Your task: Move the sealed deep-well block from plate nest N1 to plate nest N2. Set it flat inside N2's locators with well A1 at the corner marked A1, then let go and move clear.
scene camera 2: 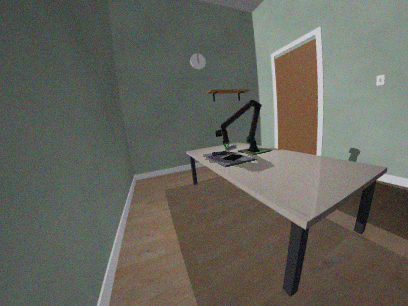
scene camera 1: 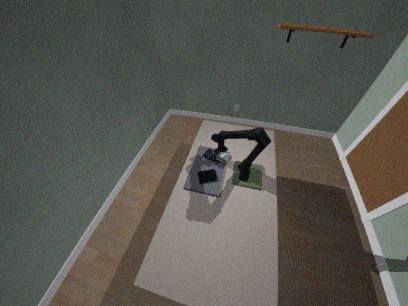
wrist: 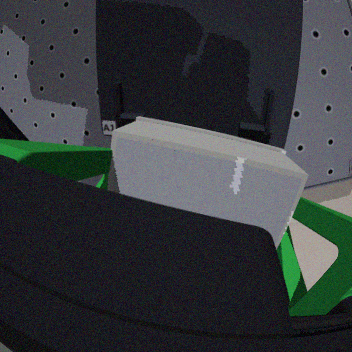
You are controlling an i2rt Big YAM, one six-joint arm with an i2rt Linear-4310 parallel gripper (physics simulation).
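Where they show: gripper, between the fingertips: [scene camera 2: 227, 149] [scene camera 1: 220, 156] [wrist: 201, 180]; arm's base, origin of its link: [scene camera 2: 253, 150] [scene camera 1: 244, 175].
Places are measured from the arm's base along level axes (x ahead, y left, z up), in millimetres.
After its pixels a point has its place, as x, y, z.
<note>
The sealed deep-well block [scene camera 1: 225, 157] @(214, -62, 84) [wrist: 200, 175] @(289, -95, 67) is pale grey. My gripper [scene camera 1: 220, 154] @(272, -92, 44) [scene camera 2: 226, 146] @(272, -92, 44) [wrist: 201, 180] @(272, -92, 44) is shut on it, with green fingers at its two ends. In the wrist view the block looks turned and tilted against a dark plate nest [scene camera 1: 210, 154] @(381, -98, 13) [wrist: 150, 70] @(328, -66, 13) and covers its near edge. Two black locators [wrist: 120, 102] @(312, -44, 15) [wrist: 267, 112] @(298, -131, 17) stand beyond the block, and the A1 label [wrist: 108, 127] @(296, -30, 13) shows by its left end. The gap below the block is hidden. Another dark nest [scene camera 1: 207, 176] @(304, 157, 13) [scene camera 2: 232, 157] @(317, 162, 8) holds no block. I cannot read which nest is N1 or N2.
Both nests are on a grey perforated board [scene camera 1: 202, 189] @(294, 288, 1) [wrist: 320, 90] @(308, -172, 1) on the pale table [scene camera 1: 210, 250] @(49, 690, -12) [scene camera 2: 300, 185] @(213, 851, -12). The arm's base stands on a green mat [scene camera 1: 255, 182] @(-111, 38, 0) beside the board. A wall shelf [scene camera 1: 325, 30] [scene camera 2: 228, 91] is well away from the arm.
</note>
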